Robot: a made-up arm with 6 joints.
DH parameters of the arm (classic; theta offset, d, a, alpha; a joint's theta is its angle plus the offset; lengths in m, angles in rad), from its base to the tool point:
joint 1: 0 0.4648 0 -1.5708
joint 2: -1.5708 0 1.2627 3.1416
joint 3: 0 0 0 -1.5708
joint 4: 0 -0.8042 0 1.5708
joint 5: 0 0.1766 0 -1.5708
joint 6: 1.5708 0 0 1.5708
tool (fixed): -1.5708 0 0 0
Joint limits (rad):
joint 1: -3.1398..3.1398
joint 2: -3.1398..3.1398
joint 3: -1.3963..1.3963
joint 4: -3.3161..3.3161
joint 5: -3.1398..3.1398
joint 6: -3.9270..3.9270
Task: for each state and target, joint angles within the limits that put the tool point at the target. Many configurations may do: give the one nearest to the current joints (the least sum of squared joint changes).
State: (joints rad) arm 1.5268 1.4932 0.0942 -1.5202 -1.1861 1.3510
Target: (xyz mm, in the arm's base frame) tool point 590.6 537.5 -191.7
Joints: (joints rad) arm 0.7800 1.5530 -0.4055 -1.3813 -1.1861 1.3510
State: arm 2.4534 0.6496 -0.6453 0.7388 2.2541 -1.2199
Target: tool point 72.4 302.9 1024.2
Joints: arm 1.8627 -0.1137 -1.2503 0.4816 2.2541 -1.2199
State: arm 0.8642 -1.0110 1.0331 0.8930 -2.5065 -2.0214
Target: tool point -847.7 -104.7 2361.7
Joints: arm 0.0355 -0.4696 1.2526 1.1349 -2.5065 -2.0214
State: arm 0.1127 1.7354 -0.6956 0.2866 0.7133 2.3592
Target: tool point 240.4 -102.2 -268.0
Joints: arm 0.2969 2.2205 -1.0270 0.3124 0.7133 2.3592
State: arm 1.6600 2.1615 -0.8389 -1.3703 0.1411 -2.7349
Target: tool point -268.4 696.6 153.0
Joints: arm 1.9723 1.2736 -0.6781 -1.4277 0.1411 -2.7349
